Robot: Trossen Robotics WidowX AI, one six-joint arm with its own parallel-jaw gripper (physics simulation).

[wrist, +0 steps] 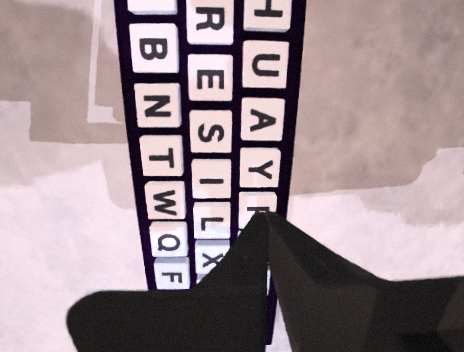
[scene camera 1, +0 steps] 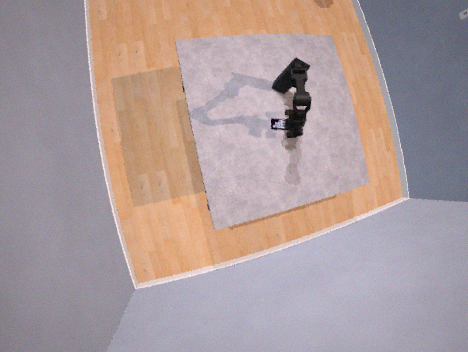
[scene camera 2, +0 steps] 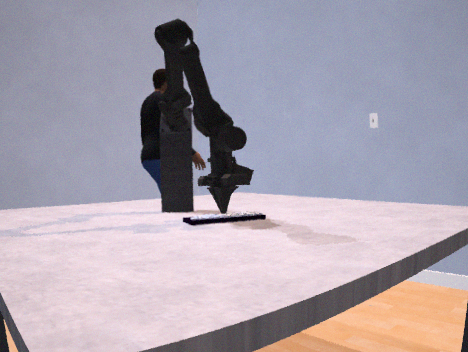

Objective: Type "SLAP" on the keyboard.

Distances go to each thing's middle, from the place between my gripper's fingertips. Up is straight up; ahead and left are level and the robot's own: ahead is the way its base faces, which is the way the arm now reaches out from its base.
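I see that the keyboard (scene camera 2: 246,215) is 1 cm behind my hand, 2 cm to the left of my hand and 1 cm below it.
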